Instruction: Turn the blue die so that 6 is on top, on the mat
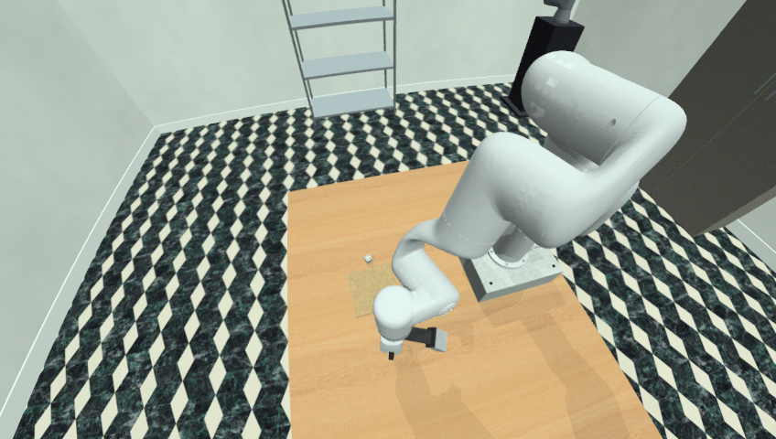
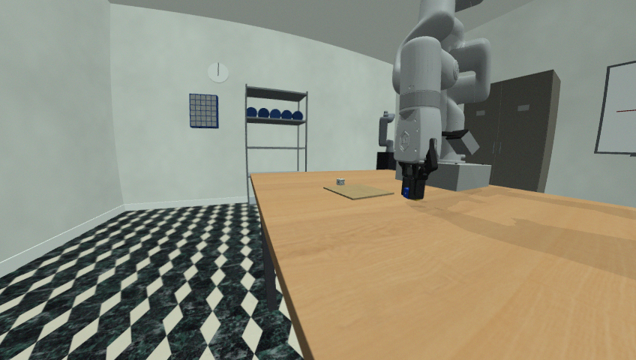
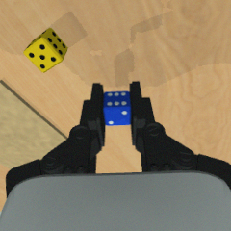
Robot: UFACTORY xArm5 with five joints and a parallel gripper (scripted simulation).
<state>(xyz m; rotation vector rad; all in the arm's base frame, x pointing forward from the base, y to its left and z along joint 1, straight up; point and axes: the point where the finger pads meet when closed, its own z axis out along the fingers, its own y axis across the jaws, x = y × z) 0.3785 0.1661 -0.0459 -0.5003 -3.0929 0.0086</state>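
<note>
The tan mat is 16 cm to the right of my hand, 4 cm below it and 3 cm ahead of it. From my hand the other things lie so: yellow die (5 cm behind, 3 cm to the right, 3 cm below); then blue die (1 cm below); then white die (25 cm to the right, 4 cm ahead, 3 cm below).
</note>
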